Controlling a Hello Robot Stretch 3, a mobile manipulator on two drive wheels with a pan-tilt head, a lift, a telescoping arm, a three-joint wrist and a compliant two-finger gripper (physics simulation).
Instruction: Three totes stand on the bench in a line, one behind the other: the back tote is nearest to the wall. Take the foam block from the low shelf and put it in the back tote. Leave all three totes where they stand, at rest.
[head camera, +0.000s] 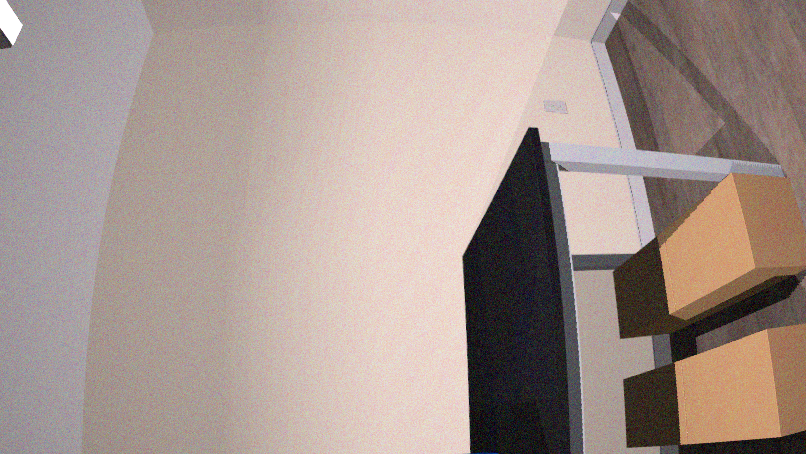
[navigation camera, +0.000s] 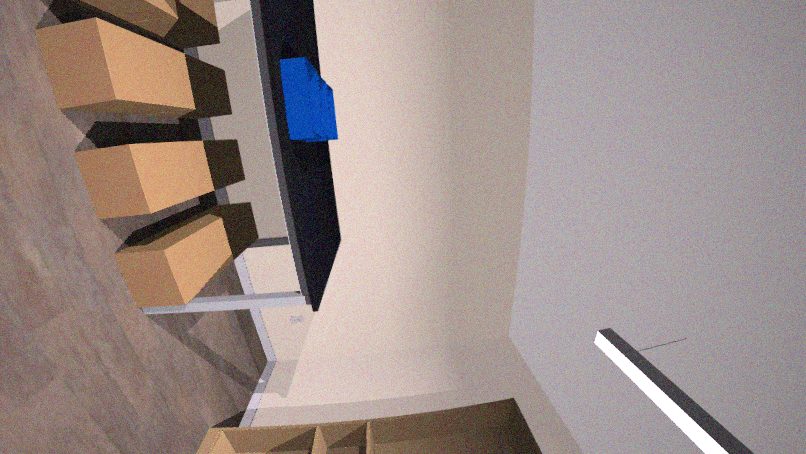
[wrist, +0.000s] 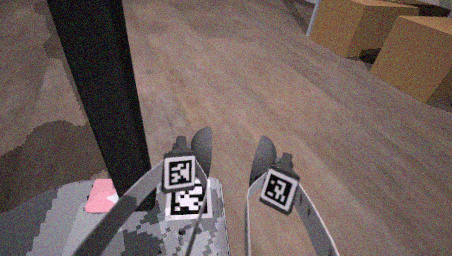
A black bench (head camera: 523, 348): 1.36 m from the lens.
